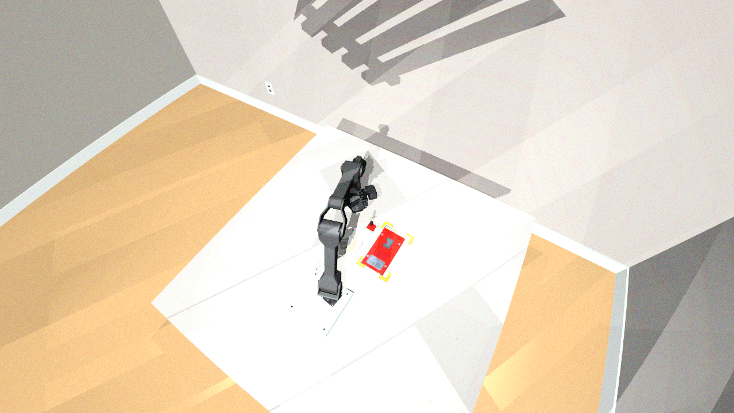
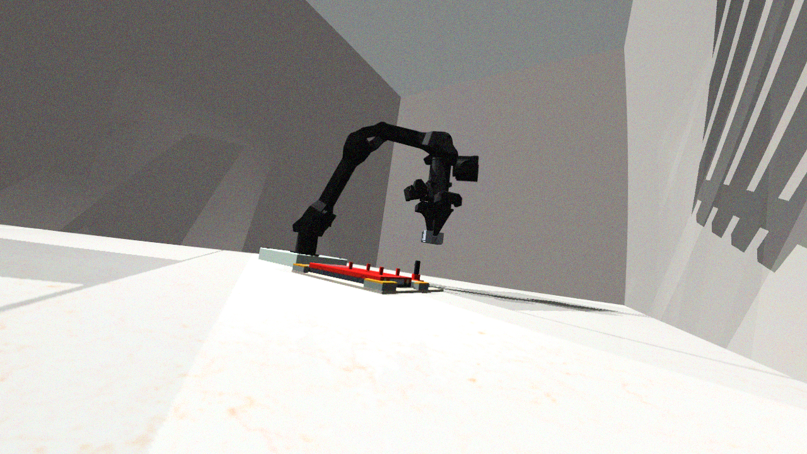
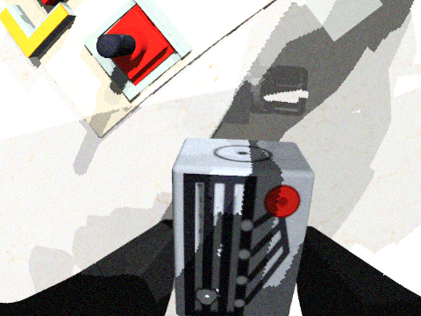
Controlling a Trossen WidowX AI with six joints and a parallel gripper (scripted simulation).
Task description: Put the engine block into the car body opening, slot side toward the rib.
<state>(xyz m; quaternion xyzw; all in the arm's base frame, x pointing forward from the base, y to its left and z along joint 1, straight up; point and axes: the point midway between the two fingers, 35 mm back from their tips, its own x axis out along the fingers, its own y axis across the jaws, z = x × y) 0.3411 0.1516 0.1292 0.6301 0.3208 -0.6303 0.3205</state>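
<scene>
Right now the black peg is 2 cm ahead of my gripper tip, 8 cm to the right of it and 10 cm below it. Also, from my gripper tip: engine block 1 cm below.
</scene>
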